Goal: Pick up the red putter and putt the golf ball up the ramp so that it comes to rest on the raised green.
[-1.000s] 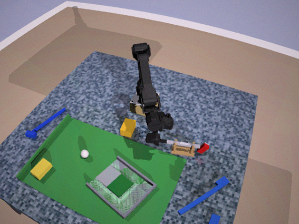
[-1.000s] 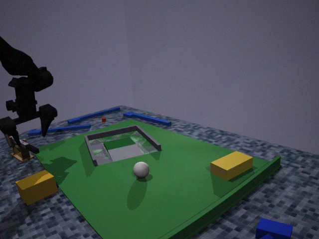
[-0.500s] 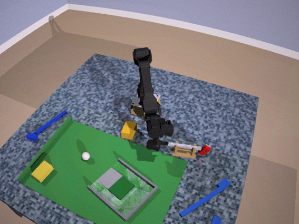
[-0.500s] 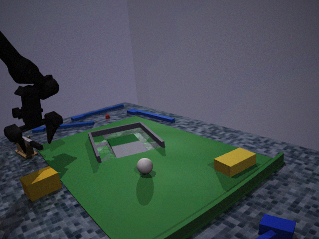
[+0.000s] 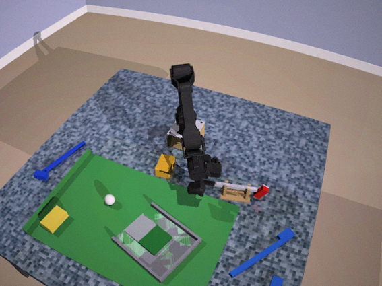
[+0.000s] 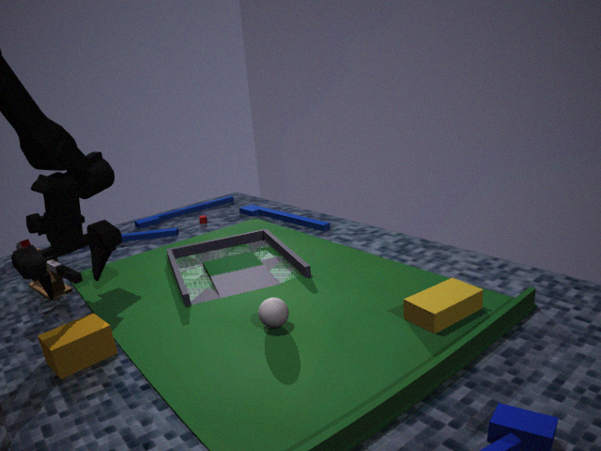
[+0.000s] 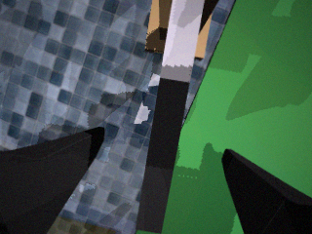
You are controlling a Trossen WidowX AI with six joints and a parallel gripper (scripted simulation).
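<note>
Right now my gripper tip is 110 mm to the right of the red putter, 50 mm past it and 30 mm below it. Round my gripper tip: wooden stand 120 mm to the left, 50 mm behind; green felt 280 mm ahead, 170 mm to the right, 30 mm below; white golf ball 290 mm to the right, 250 mm ahead, 10 mm below.
</note>
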